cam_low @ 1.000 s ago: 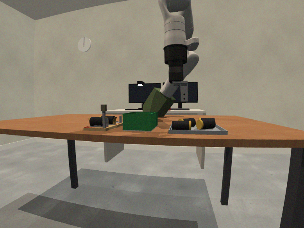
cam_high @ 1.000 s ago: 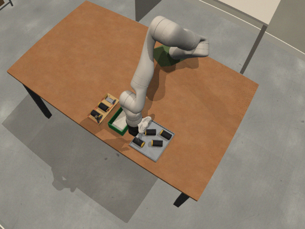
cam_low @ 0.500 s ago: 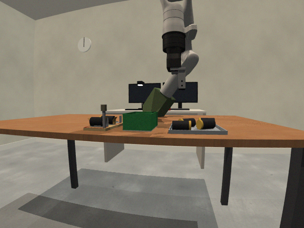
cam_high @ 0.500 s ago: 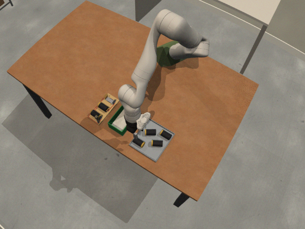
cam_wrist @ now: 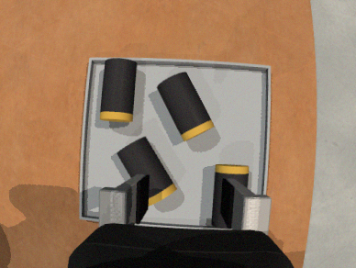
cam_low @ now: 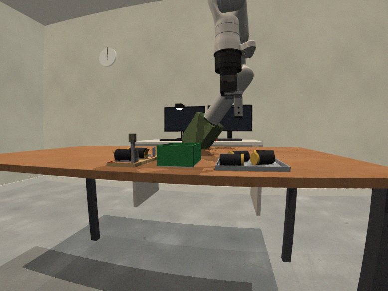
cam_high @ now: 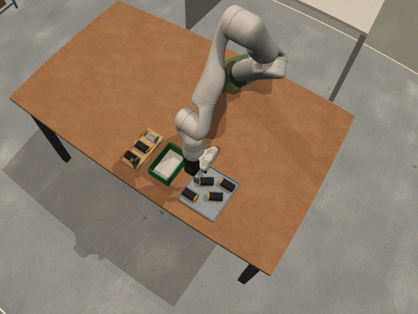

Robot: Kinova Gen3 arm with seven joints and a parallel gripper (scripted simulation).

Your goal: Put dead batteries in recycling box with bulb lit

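Now: hand 2 cm past the grey tray, 3 cm to the right of it and 15 cm above it. From my hand the other things lie so: green recycling box 17 cm to the right, 14 cm below.
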